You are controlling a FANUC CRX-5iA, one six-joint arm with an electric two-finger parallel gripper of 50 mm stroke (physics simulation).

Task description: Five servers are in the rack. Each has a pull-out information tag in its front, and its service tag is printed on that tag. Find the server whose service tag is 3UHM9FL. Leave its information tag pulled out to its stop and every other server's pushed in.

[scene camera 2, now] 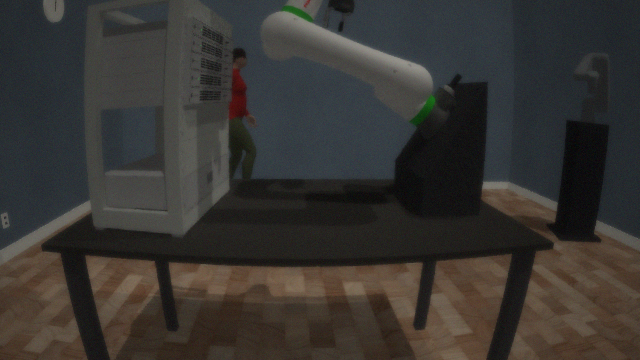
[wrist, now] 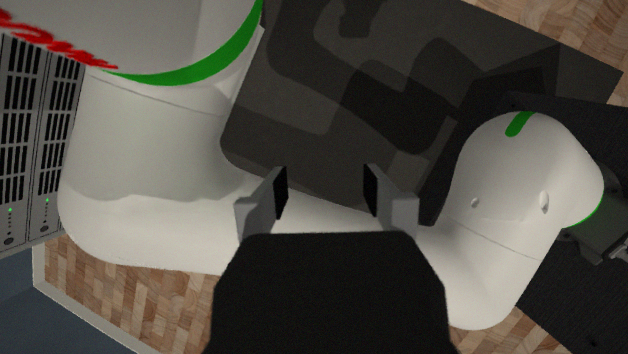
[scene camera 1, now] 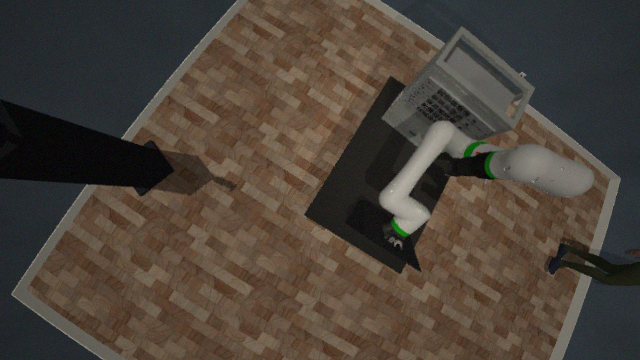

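Pixels of known places: gripper, between the fingertips: (scene camera 2: 332, 29) (wrist: 325, 181) (scene camera 1: 447, 168); arm's base, origin of its link: (scene camera 2: 437, 121) (scene camera 1: 392, 234).
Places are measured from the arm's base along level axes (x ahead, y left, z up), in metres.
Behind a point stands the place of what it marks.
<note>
The grey rack (scene camera 1: 449, 48) {x 0.731, y 0.615, z 0.336 m} (scene camera 2: 176, 150) {x 0.614, y 0.604, z -0.059 m} stands on the table's left end in scene view 2. Five servers (scene camera 1: 444, 106) {x 0.638, y 0.400, z 0.197 m} (scene camera 2: 211, 64) {x 0.638, y 0.395, z 0.162 m} are stacked in its upper part, with black grilles and small green lights. In the wrist view, parts of two server fronts (wrist: 20, 90) {x 0.651, y 0.342, z 0.249 m} show at the left edge, partly hidden by the arm. Their information tags and any print cannot be made out, so which server is 3UHM9FL cannot be told. My gripper (scene camera 2: 334, 24) {x 0.336, y 0.181, z 0.283 m} (wrist: 325, 181) {x 0.336, y 0.181, z 0.283 m} is open and empty. It is high above the table, out in front of the rack and apart from it.
My white arm (scene camera 2: 350, 55) {x 0.258, y 0.305, z 0.183 m} (wrist: 150, 225) {x 0.411, y 0.292, z 0.300 m} reaches from the black angled mount (scene camera 2: 450, 165) {x -0.036, y 0.202, z -0.119 m} across the dark table (scene camera 1: 345, 170) {x 0.106, y 0.463, z -0.276 m} (scene camera 2: 300, 240) {x 0.332, y 0.509, z -0.276 m}. A person in a red top (scene camera 2: 240, 90) stands behind the rack in scene view 2. A black pedestal (scene camera 2: 582, 185) with another arm stands off the table.
</note>
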